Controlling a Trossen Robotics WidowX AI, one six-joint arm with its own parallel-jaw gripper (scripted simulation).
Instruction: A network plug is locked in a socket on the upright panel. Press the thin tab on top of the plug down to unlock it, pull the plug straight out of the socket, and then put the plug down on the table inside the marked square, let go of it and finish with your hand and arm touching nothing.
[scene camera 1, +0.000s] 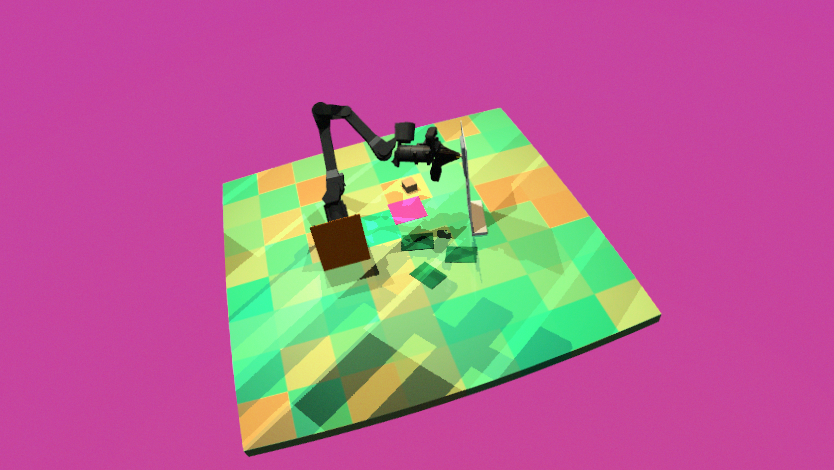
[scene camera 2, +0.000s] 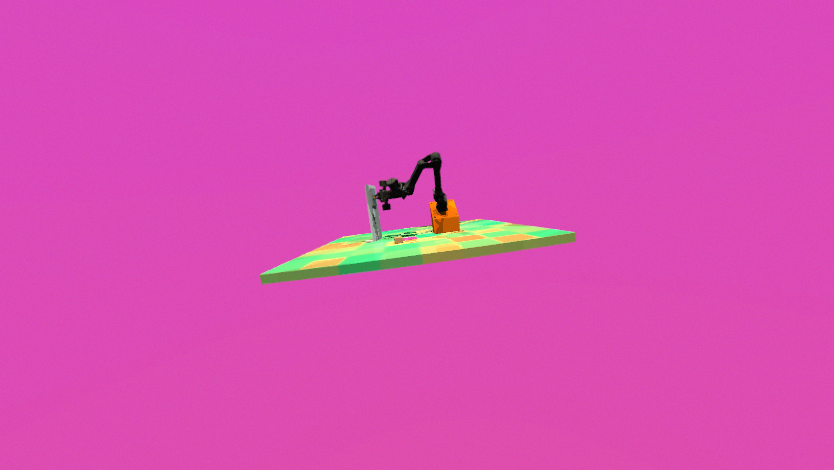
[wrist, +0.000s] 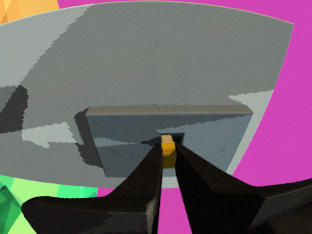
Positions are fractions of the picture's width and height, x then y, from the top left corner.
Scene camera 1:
my gripper: 0.55, 0.33
grey panel: 0.57, 0.47
pink square: 0.49, 0.45
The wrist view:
my gripper: 0.54, 0.64
grey panel: 0.30, 0.40
